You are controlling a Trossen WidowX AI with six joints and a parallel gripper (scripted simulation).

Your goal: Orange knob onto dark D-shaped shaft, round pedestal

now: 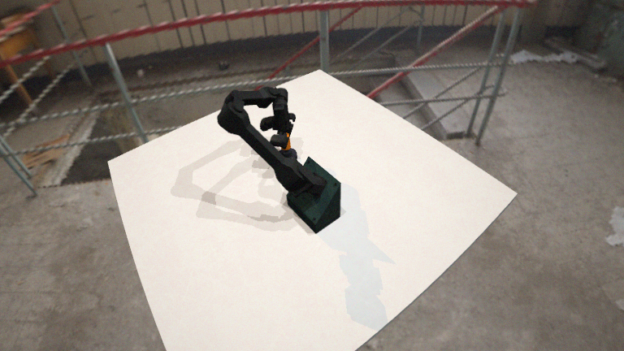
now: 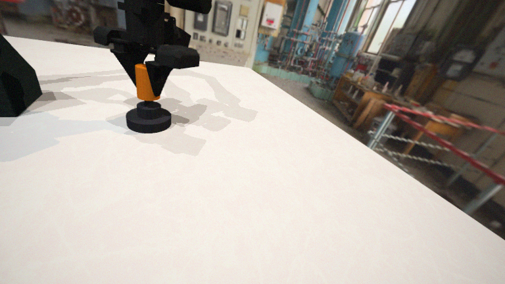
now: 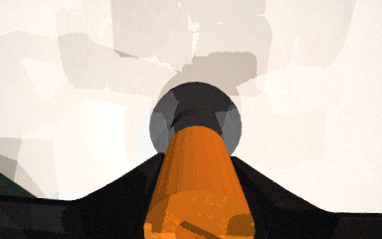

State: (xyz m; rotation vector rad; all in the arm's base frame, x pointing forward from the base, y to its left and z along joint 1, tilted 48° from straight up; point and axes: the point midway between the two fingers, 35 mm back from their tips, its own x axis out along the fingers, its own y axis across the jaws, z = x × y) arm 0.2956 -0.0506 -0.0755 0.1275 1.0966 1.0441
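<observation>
Right now my gripper tip is 20 mm below the orange knob. Round my gripper tip: dark round pedestal (40 mm below).
</observation>
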